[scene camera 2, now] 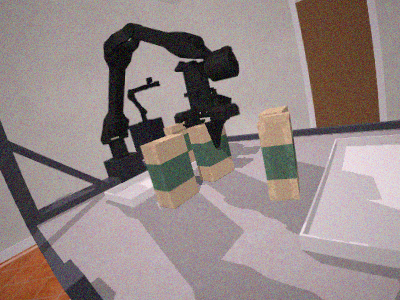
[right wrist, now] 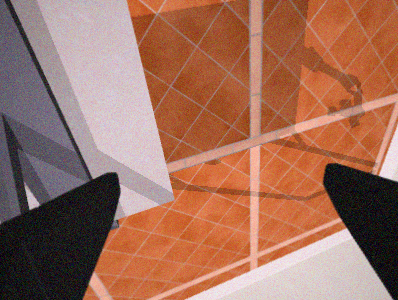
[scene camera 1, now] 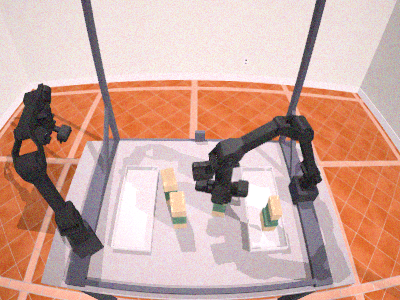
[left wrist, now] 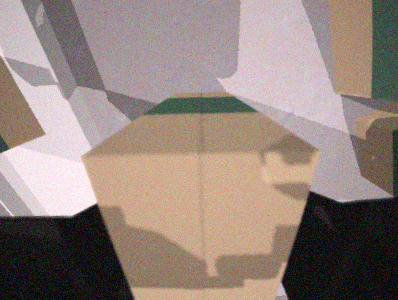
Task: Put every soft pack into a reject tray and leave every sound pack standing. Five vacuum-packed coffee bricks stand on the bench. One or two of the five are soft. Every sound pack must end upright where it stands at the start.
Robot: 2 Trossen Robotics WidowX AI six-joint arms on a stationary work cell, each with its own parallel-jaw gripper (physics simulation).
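Where they show: left gripper, fingertip midpoint: (scene camera 2: 210, 147); right gripper, fingertip midpoint: (right wrist: 221, 177) (scene camera 1: 51, 139); left arm's base, link origin: (scene camera 2: 121, 156) (scene camera 1: 306, 184); right arm's base, link origin: (scene camera 1: 79, 235).
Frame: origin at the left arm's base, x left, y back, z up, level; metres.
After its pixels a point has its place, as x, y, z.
Note:
Left gripper (scene camera 1: 220, 192) {0.046, -0.375, -0.002} (scene camera 2: 210, 140) {0.046, -0.375, -0.002} (left wrist: 202, 240) points down and is shut on the upper part of a tan pack with a green band (scene camera 1: 218, 209) {0.084, -0.386, -0.024} (scene camera 2: 205, 156) {0.005, -0.386, -0.012} (left wrist: 200, 190) {0.073, -0.380, 0.055}. That pack is upright, its base at the bench. Another pack (scene camera 2: 172, 172) {-0.105, -0.383, -0.006} stands beside it, hidden by the arm in scene camera 1. Two packs (scene camera 1: 169, 181) {0.011, -0.568, 0.060} (scene camera 1: 178, 210) {0.131, -0.532, 0.055} stand near the left tray and overlap in scene camera 2. The fifth pack (scene camera 1: 270, 216) {0.152, -0.203, 0.027} (scene camera 2: 175, 129) {0.104, -0.206, 0.050} (left wrist: 17, 117) {0.110, -0.212, -0.058} is in the right tray; its base is unclear. Right gripper (scene camera 1: 52, 134) {-0.090, -1.057, 0.184} (right wrist: 222, 180) {-0.090, -1.057, 0.184} is open and empty.
One white tray (scene camera 1: 135, 210) {0.063, -0.717, -0.077} (scene camera 2: 350, 212) {-0.073, -0.684, -0.076} lies at the bench's left in scene camera 1. The other white tray (scene camera 1: 257, 192) {-0.023, -0.204, -0.077} (scene camera 2: 131, 196) {-0.116, -0.201, -0.076} lies at its right. Frame posts rise at the bench's back corners. The right arm hangs outside the bench edge, above the tiled floor.

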